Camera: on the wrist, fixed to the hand. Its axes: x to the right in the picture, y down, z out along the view.
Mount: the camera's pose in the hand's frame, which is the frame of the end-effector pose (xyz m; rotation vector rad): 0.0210 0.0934 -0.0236 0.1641 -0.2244 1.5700
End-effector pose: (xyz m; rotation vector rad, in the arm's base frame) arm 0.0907 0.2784 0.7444 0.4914 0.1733 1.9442
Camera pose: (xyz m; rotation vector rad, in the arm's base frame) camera -0.0050 0.2608 0.7602 -0.8817 0.2455 -2.5618
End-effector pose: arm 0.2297 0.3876 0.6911 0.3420 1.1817 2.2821
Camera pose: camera 0.1693 0.3399 0.7527 -1.2891 -0.6462 -1.8908
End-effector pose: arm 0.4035 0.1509 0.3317 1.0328 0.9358 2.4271
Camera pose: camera 0.3671 0.0840 0.3943 -1.4289 -0.0484 -1.6038
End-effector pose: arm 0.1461 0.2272 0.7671 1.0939 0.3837 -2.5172
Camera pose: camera 0.1886 0.1480 0.7265 0.6368 -0.5752 -1.1904
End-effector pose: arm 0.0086 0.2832 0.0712 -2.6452 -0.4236 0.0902
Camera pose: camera 0.0579 0.2004 0.0505 -2.1325 1.5405 0.8197
